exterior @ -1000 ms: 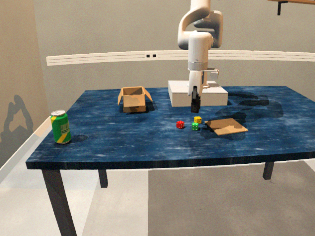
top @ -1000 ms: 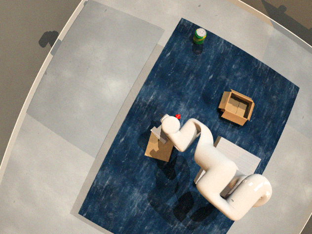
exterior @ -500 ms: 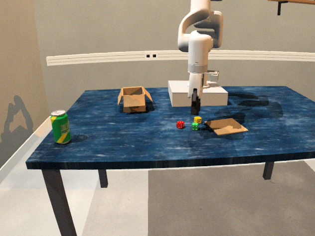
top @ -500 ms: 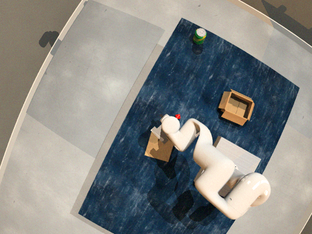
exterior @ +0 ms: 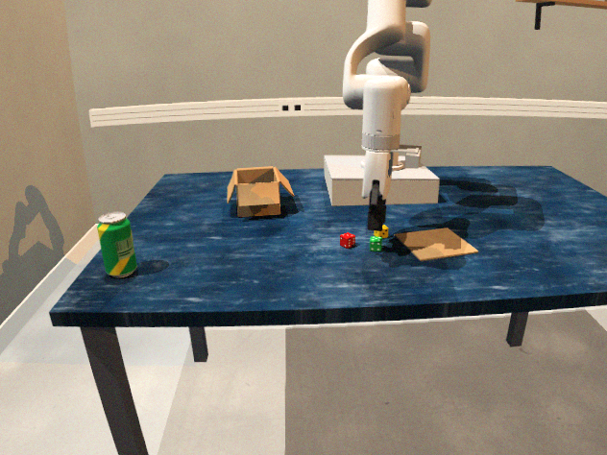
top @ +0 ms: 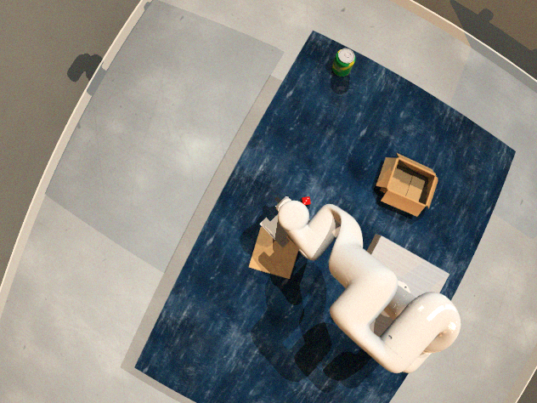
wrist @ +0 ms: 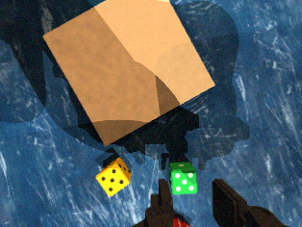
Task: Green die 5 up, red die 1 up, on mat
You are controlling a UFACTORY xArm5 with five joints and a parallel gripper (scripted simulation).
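Now: the green die 60 mm below my hand. Round my hand: red die (30 mm behind, 50 mm to the right, 60 mm below); then mat (10 mm ahead, 140 mm to the left, 70 mm below); then yellow die (60 mm behind, 30 mm to the left, 60 mm below).
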